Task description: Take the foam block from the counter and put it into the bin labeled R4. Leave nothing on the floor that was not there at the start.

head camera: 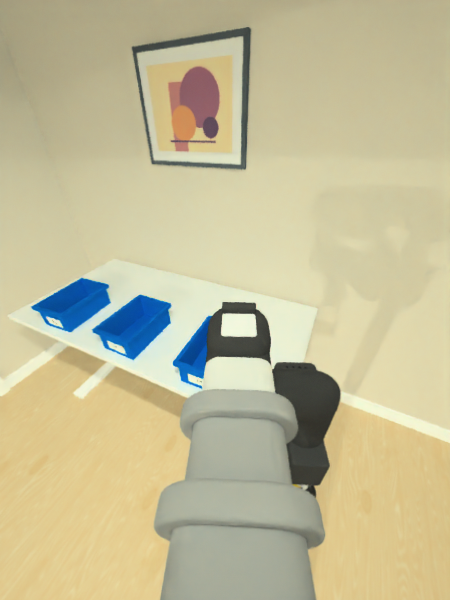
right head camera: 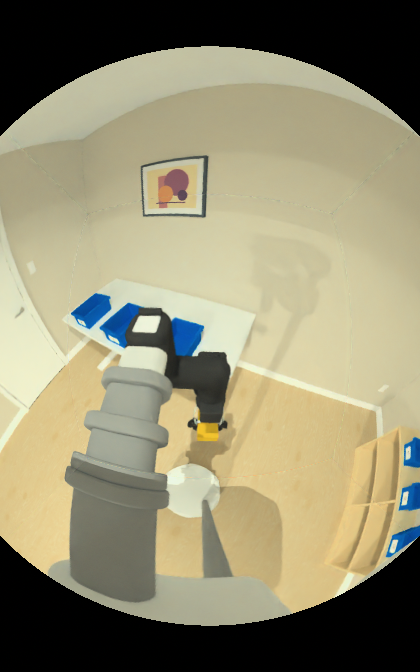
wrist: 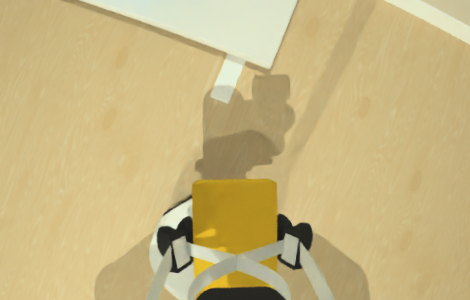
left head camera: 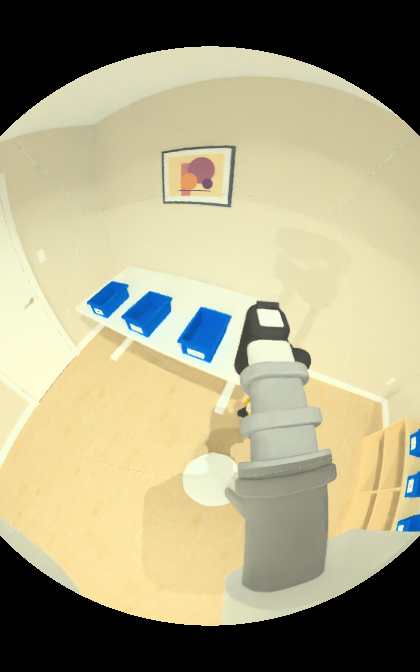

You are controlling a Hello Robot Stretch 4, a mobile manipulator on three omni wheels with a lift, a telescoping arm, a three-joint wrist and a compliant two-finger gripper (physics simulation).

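Frame: origin at the robot's base, x back, y right, z up, level; metres.
Seen in the pictures: gripper, fingertip midpoint: (wrist: 234, 232).
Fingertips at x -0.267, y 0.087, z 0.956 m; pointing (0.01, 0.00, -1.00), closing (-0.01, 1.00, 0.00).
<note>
Offsets run from my fingertips to a thing's top centre. Level surfaces: height alone.
My gripper (right head camera: 207, 425) (wrist: 234, 232) is shut on the yellow foam block @[dx +0.000, dy +0.000, dz +0.039 m] (right head camera: 207, 434) (wrist: 235, 210), with a black fingertip on each side. It holds the block in the air above the floor, near the front right corner of the white table @[dz -0.264 m] (head camera: 190, 286) (left head camera: 180, 285) (right head camera: 235, 320) (wrist: 225, 25). Three blue bins stand on that table: a left bin @[dx -0.847, dy -0.948, dz -0.144 m] (head camera: 72, 305) (left head camera: 107, 300) (right head camera: 91, 311), a middle bin @[dx -0.686, dy -0.562, dz -0.144 m] (head camera: 132, 327) (left head camera: 147, 314) (right head camera: 120, 325) and a right bin @[dx -0.525, dy -0.175, dz -0.144 m] (head camera: 192, 357) (left head camera: 205, 334) (right head camera: 186, 336), partly hidden by the arm in the head view. Their labels are too small to read.
A wooden shelf unit (right head camera: 395, 521) with blue bins (right head camera: 412, 452) (right head camera: 410, 497) (right head camera: 402, 542) stands at the right. A table foot (left head camera: 225, 398) (wrist: 227, 80) reaches out over the floor. A white disc (left head camera: 210, 479) (right head camera: 190, 492) is low beside the arm. Walls stand behind and left of the table.
</note>
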